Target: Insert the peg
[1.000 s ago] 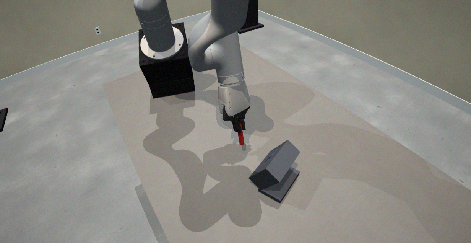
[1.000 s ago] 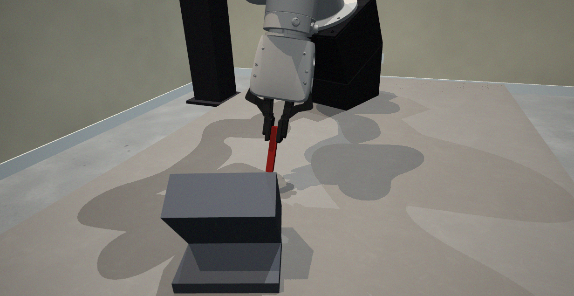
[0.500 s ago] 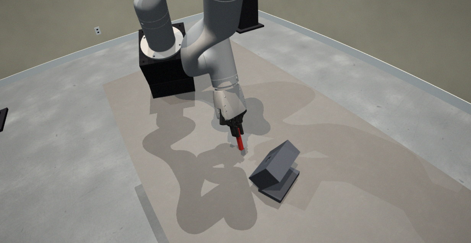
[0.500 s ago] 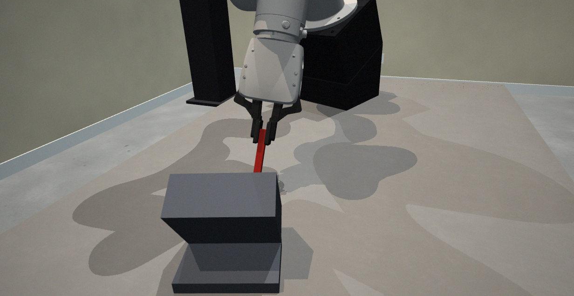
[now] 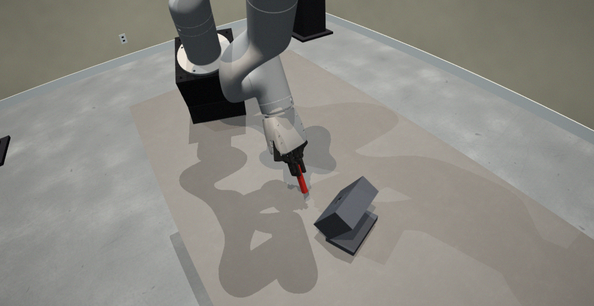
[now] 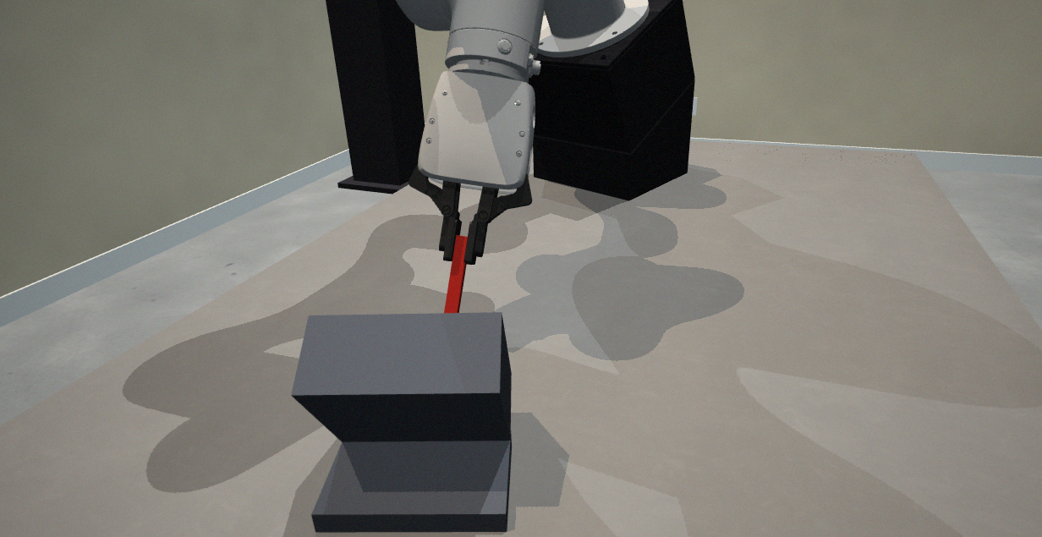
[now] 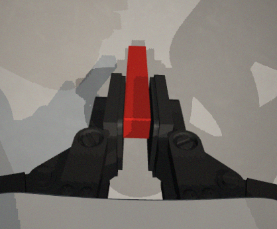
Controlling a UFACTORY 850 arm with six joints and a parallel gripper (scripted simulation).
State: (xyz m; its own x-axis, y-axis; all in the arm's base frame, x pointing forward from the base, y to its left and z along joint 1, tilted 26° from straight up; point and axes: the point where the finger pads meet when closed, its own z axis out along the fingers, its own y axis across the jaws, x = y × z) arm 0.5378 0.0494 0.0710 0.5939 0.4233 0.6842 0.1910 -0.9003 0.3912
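My gripper is now 18 cm short of the grey base plate, 11 cm above it and 5 cm to the right of it. The rest, counted from my hand: red peg: 3 cm below, 2 cm ahead.
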